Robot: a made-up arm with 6 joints.
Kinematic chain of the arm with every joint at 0, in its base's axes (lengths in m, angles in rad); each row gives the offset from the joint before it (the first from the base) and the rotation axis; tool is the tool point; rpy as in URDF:
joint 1: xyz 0 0 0.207 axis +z
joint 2: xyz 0 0 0 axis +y
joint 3: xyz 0.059 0 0.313 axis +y
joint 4: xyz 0.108 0 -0.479 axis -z
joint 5: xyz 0 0 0 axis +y
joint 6: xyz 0.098 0 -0.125 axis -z
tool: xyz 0 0 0 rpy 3.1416 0 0
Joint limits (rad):
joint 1: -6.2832..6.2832
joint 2: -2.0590..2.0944
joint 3: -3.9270..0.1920
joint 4: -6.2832..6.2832
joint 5: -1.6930..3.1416
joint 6: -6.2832..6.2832
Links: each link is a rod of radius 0.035 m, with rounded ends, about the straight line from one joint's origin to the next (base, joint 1, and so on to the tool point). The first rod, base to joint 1, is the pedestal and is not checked.
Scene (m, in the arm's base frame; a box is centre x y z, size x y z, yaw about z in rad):
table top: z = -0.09
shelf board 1: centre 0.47 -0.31 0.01 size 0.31 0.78 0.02 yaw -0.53
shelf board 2: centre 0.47 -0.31 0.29 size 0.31 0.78 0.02 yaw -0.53
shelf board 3: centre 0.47 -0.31 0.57 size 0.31 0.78 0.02 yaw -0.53
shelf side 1: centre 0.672 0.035 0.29 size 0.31 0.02 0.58 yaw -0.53
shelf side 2: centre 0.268 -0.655 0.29 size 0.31 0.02 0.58 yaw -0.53
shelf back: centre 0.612 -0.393 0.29 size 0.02 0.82 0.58 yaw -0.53
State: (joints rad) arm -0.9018 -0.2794 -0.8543 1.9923 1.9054 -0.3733
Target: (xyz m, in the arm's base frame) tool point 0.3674 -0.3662 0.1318
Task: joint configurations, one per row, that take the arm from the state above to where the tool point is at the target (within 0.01 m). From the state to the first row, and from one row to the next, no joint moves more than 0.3 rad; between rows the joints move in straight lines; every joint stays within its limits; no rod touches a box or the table.
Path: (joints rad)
1: -1.0716 -0.5624 -0.6252 1.9017 2.1917 -0.3733
2: -1.2415 -0.8453 -0.3960 1.8111 2.4780 -0.3733
3: -1.3445 -0.5581 -0.2533 1.7967 2.3548 -0.3733
4: -1.4476 -0.2708 -0.1106 1.7823 2.2317 -0.3733
5: -1.2442 -0.1046 -0.3579 1.8772 2.0101 -0.3733
6: -1.0407 0.0616 -0.6051 1.9721 1.7885 -0.3733

